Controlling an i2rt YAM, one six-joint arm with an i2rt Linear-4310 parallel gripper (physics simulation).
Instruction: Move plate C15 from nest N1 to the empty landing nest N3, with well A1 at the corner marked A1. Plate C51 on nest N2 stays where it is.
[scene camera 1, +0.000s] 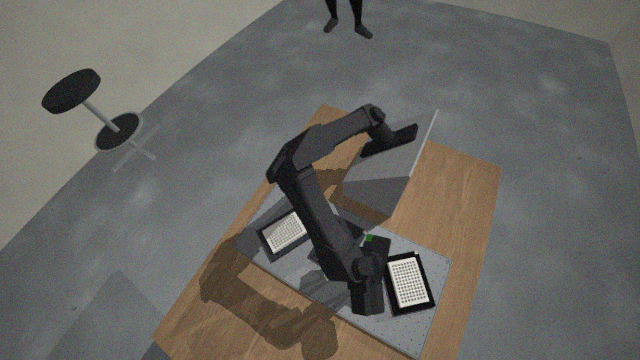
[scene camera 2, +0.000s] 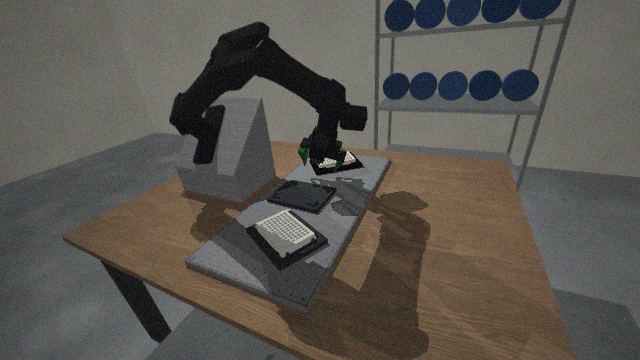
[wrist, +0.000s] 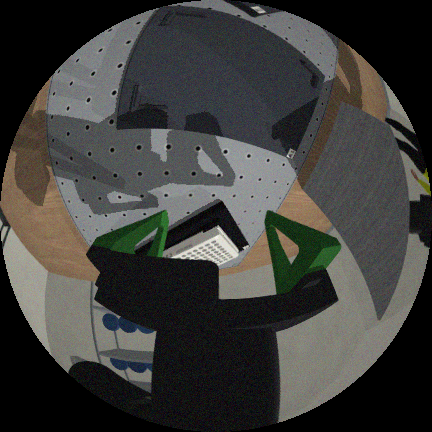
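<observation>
My gripper (scene camera 2: 320, 166) (wrist: 216, 215) is open and empty, its green fingers wide apart, above the deck between the far nest and the middle nest. One white well plate (scene camera 1: 408, 282) (wrist: 215, 250) sits in a black nest (scene camera 1: 396, 311) (wrist: 205, 215) at the far end in the second scene view, partly behind the gripper. The other white plate (scene camera 1: 285, 232) (scene camera 2: 287, 227) sits in the near nest (scene camera 2: 280, 261). The dark middle nest (scene camera 2: 301, 195) (wrist: 220, 80) holds no plate; the arm covers much of it in the first scene view. Plate labels are not readable, so I cannot tell which is C15.
The nests stand on a grey perforated board (scene camera 1: 430, 327) (scene camera 2: 235, 280) on a wooden table (scene camera 1: 465, 180) (scene camera 2: 475, 225). A grey wedge-shaped block (scene camera 1: 380, 195) (scene camera 2: 227, 175) stands beside the board at the arm's base. A rack (scene camera 2: 460, 105) with blue round items stands behind.
</observation>
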